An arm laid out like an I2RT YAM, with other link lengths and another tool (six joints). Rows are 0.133 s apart.
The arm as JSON. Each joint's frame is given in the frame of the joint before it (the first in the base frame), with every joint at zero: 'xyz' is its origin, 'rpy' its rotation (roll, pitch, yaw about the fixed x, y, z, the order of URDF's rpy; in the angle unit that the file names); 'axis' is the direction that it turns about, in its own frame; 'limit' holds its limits. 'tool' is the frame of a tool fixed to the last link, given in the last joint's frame.
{
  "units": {
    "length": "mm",
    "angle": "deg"
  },
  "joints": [
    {
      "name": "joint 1",
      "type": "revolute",
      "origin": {
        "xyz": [
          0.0,
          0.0,
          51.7
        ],
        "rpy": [
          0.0,
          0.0,
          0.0
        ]
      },
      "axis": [
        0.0,
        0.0,
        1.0
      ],
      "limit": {
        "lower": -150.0,
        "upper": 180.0
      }
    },
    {
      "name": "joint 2",
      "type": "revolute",
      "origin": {
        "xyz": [
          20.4,
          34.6,
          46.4
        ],
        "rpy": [
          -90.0,
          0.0,
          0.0
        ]
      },
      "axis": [
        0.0,
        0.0,
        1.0
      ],
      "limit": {
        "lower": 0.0,
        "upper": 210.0
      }
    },
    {
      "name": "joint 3",
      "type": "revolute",
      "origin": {
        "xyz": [
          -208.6,
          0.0,
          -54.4
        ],
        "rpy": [
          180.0,
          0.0,
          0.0
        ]
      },
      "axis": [
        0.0,
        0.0,
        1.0
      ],
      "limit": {
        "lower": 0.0,
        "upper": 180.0
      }
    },
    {
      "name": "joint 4",
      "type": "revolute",
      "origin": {
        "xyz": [
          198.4,
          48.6,
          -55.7
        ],
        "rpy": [
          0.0,
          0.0,
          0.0
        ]
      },
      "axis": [
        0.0,
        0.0,
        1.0
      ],
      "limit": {
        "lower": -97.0,
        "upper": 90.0
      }
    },
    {
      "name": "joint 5",
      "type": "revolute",
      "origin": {
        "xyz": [
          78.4,
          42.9,
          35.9
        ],
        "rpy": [
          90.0,
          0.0,
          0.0
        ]
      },
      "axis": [
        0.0,
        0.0,
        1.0
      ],
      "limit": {
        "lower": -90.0,
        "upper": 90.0
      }
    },
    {
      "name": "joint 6",
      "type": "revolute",
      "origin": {
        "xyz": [
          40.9,
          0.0,
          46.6
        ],
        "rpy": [
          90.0,
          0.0,
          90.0
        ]
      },
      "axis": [
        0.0,
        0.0,
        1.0
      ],
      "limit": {
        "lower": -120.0,
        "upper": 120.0
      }
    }
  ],
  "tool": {
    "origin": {
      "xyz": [
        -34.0,
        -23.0,
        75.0
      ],
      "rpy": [
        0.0,
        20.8,
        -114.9
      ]
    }
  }
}
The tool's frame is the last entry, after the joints.
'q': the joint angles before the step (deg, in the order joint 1, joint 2, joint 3, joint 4, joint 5, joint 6). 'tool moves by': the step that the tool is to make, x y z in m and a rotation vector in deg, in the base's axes. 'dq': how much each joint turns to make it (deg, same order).
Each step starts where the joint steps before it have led.
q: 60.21 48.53 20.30 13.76 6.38 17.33
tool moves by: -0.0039 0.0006 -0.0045 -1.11 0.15 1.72
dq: 0.01 -0.17 -0.32 -0.80 -1.55 -0.85
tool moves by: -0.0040 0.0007 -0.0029 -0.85 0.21 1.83
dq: -0.02 -0.20 -0.06 -0.93 -1.72 -0.74
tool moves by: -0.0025 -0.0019 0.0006 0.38 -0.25 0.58
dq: 0.00 -1.29 -0.65 -0.18 -0.55 -0.19
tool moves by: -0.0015 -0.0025 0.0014 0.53 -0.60 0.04
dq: -0.01 -1.47 -0.72 0.02 0.02 -0.26
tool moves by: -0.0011 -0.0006 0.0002 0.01 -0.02 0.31
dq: 0.00 -0.50 -0.09 -0.38 -0.30 -0.09
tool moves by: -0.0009 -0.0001 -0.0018 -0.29 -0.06 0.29
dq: 0.05 -0.05 -0.30 0.03 -0.18 -0.25
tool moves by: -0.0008 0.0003 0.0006 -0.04 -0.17 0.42
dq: -0.02 -0.05 0.13 -0.12 -0.38 -0.28
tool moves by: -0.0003 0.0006 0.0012 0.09 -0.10 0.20
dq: 0.05 0.11 0.25 -0.01 -0.13 -0.08
